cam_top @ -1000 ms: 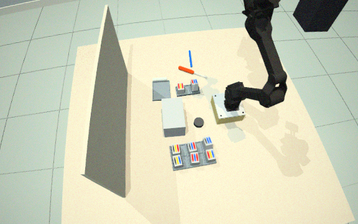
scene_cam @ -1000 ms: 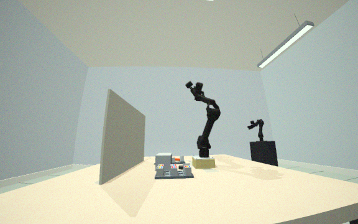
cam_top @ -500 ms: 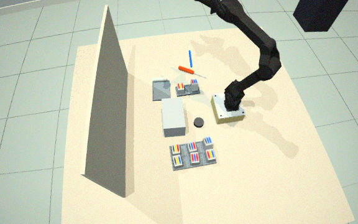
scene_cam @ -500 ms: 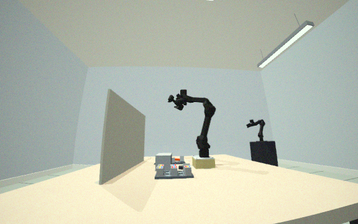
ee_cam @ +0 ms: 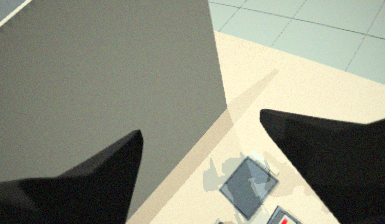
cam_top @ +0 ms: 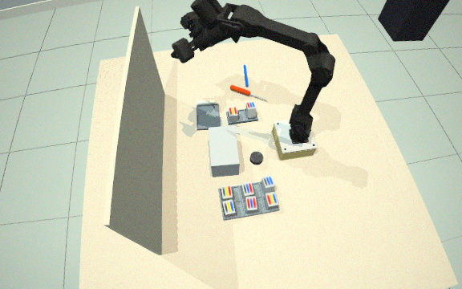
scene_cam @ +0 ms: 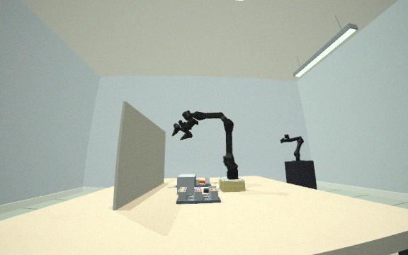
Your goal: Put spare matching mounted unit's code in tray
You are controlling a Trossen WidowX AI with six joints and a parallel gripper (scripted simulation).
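Right now my gripper tip is 32 cm above the grey spare, 24 cm past it and 2 cm to the right of it. Round my gripper tip: tall beige panel 20 cm to the left, 15 cm below, 14 cm ahead; mounted unit 32 cm below, 22 cm to the left, 10 cm behind; grey tray 37 cm below, 6 cm behind, 1 cm to the left.
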